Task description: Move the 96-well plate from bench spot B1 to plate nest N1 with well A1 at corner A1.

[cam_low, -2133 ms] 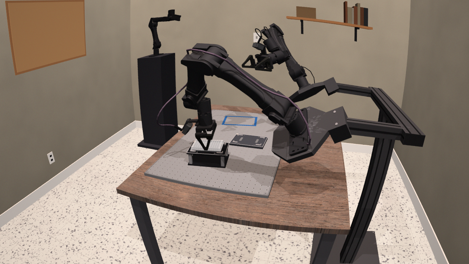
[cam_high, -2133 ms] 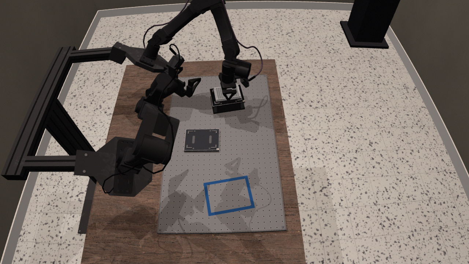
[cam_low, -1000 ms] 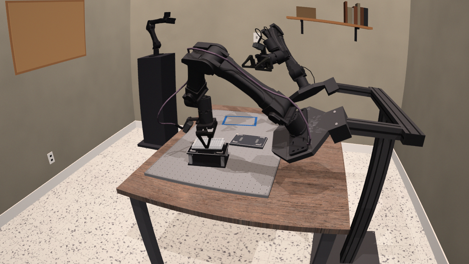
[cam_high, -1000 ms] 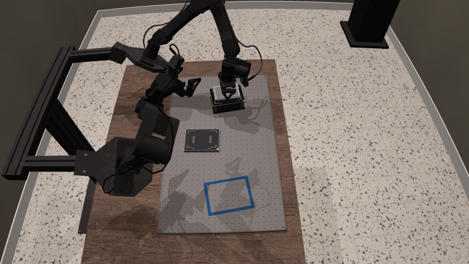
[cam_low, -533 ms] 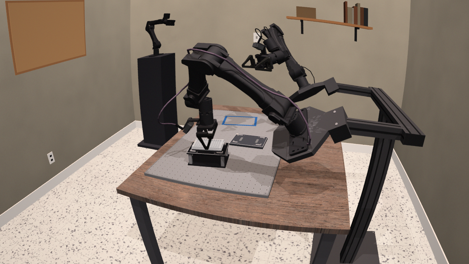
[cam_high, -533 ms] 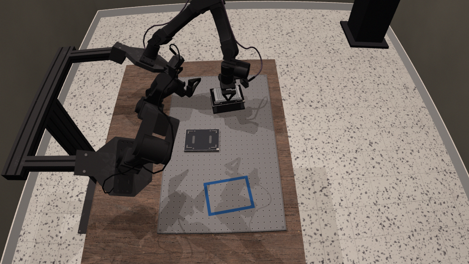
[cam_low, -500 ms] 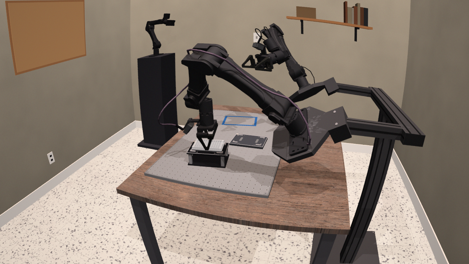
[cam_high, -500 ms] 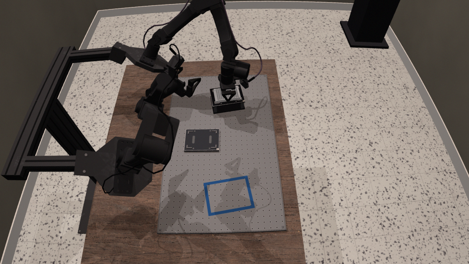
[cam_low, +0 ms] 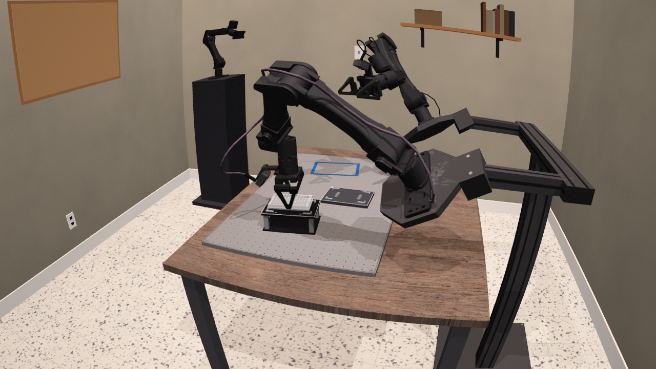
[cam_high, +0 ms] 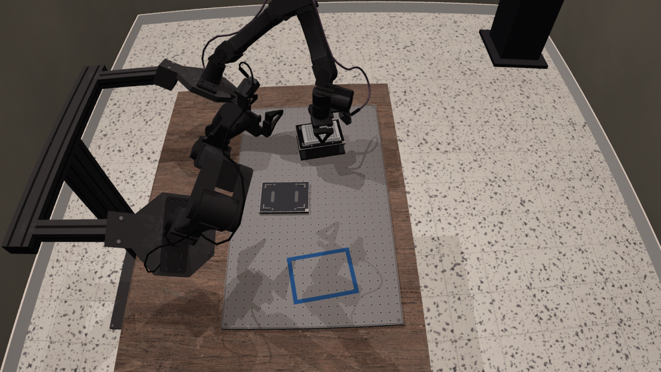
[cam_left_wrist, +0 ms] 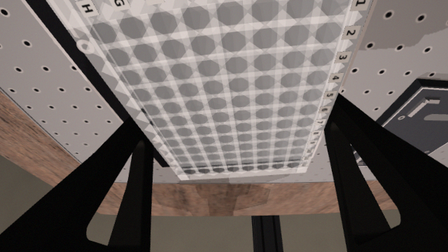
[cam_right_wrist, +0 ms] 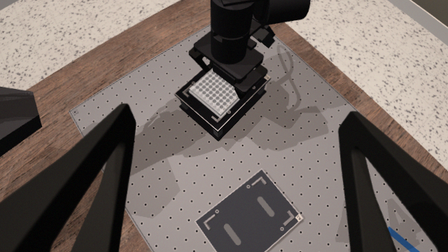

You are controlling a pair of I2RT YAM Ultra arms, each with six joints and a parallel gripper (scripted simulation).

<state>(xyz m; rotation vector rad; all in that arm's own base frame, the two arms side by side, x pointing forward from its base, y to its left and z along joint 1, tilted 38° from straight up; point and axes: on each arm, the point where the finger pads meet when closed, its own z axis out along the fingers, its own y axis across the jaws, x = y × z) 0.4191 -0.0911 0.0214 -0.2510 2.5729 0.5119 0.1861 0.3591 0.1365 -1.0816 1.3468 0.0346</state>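
Right now my left hand is right at the clear 96-well plate. From my left hand the other things lie so: raised black nest (20 mm below, 10 mm to the left).
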